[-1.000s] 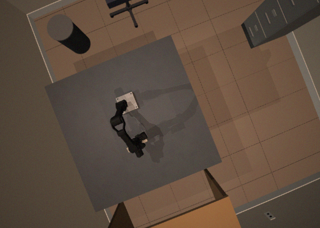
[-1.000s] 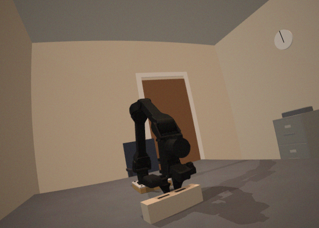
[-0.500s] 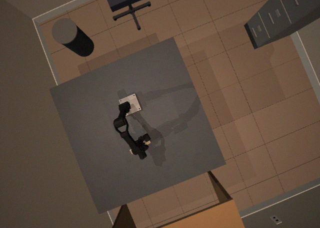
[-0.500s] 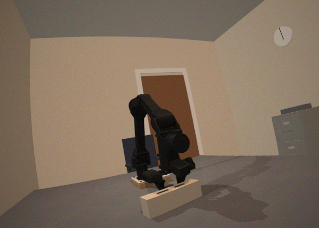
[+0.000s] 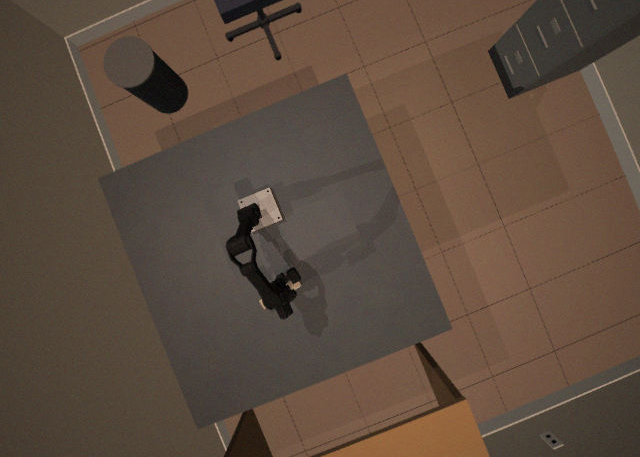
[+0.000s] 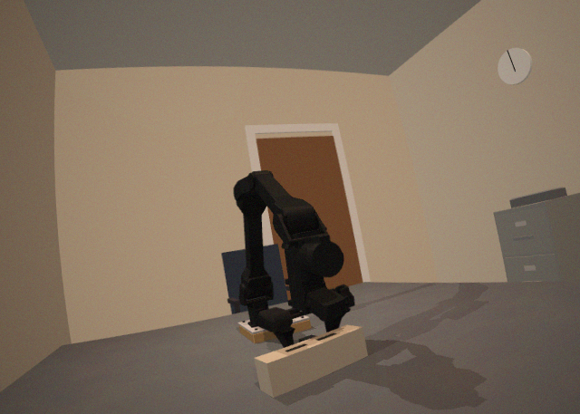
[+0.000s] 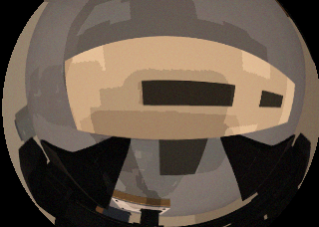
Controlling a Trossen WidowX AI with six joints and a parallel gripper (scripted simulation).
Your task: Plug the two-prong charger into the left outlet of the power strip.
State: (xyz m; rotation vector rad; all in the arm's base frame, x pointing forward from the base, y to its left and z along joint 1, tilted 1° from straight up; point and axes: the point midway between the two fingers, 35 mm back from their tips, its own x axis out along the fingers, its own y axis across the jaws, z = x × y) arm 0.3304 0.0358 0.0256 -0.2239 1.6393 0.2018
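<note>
The two-prong charger lies 20 mm ahead of my gripper tip and 10 mm above it.
</note>
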